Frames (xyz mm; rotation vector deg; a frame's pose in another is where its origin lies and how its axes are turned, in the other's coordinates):
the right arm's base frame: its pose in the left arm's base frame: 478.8 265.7 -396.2 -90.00 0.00 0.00
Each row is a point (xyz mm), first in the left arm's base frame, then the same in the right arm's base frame.
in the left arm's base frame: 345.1 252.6 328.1
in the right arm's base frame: -133.7 -724.3 -13.1
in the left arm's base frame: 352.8 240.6 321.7
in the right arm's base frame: -126.0 -717.9 -25.1
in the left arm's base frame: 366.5 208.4 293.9
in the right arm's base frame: -112.3 -690.1 -57.3
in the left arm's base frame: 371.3 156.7 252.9
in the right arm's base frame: -107.5 -649.1 -109.0
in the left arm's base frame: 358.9 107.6 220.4
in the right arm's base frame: -119.9 -616.6 -158.1
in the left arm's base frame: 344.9 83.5 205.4
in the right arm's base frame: -133.9 -601.6 -182.2
